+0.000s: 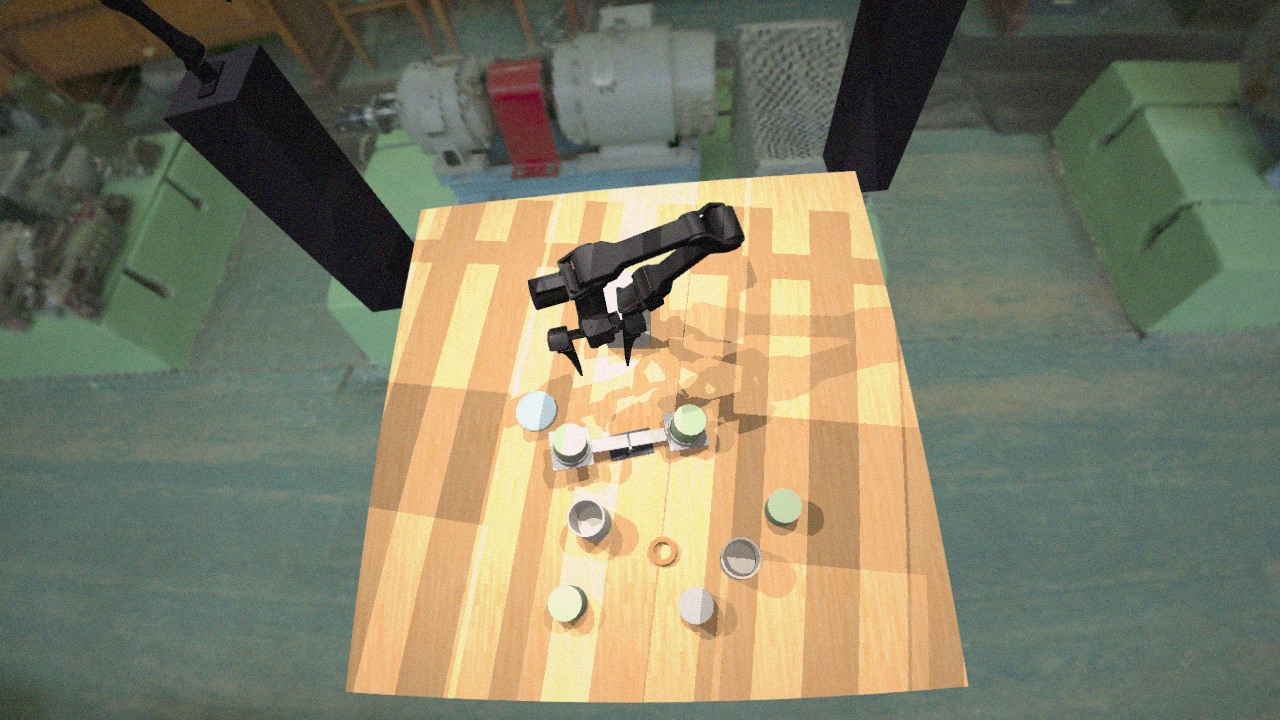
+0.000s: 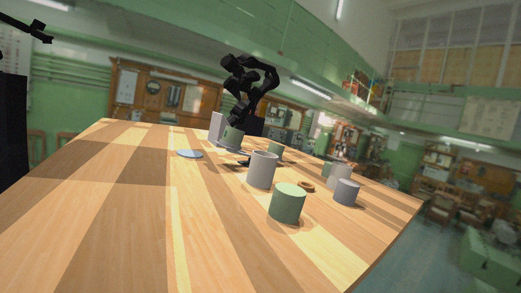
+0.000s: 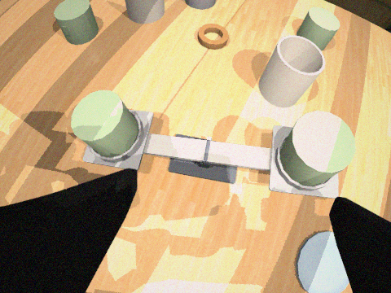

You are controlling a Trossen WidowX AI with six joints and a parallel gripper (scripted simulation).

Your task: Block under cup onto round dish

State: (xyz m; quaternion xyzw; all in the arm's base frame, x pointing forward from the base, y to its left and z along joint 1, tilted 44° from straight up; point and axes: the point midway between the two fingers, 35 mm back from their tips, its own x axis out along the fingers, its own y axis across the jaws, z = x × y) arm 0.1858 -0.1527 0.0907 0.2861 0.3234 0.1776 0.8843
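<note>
The grey block lies 20 cm below my gripper tip, 15 cm to the left of it and 7 cm ahead of it. Round my gripper tip: grey cylinder 43 cm ahead, 20 cm below, 13 cm to the left; round light-blue dish 24 cm below, 21 cm to the right, 2 cm behind; small grey balance 20 cm below, 9 cm ahead, 2 cm to the left.
</note>
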